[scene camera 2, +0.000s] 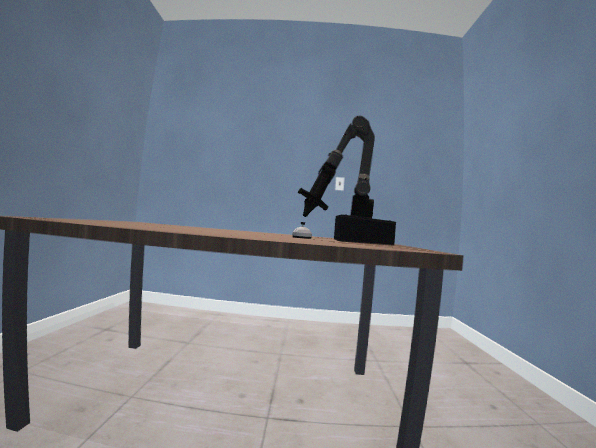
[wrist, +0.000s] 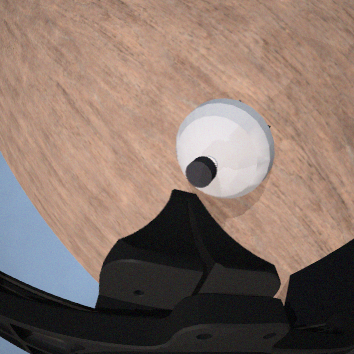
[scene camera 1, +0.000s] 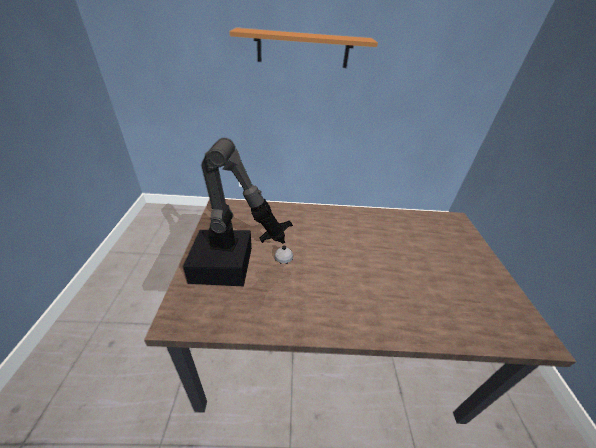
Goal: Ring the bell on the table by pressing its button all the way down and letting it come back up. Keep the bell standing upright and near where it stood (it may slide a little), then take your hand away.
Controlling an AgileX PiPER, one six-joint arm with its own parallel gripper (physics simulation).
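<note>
A white dome bell (scene camera 1: 284, 256) (scene camera 2: 302, 232) (wrist: 232, 145) stands upright on the table (scene camera 1: 400, 280) (scene camera 2: 200, 239) (wrist: 90, 75). Its black button (scene camera 1: 284, 247) (scene camera 2: 303, 223) (wrist: 200, 172) is up on top. My gripper (scene camera 1: 283, 242) (scene camera 2: 305, 215) (wrist: 179, 206) is shut with its fingertips together and holds nothing. The fingertips point down at a slant, a little above the button. In scene camera 2 a small gap shows between tips and button. In the wrist view the tips lie just below the button and hide none of it.
The black arm base (scene camera 1: 217, 257) (scene camera 2: 365, 230) stands on the table close beside the bell. An orange wall shelf (scene camera 1: 302, 37) hangs on the back wall, high above the table.
</note>
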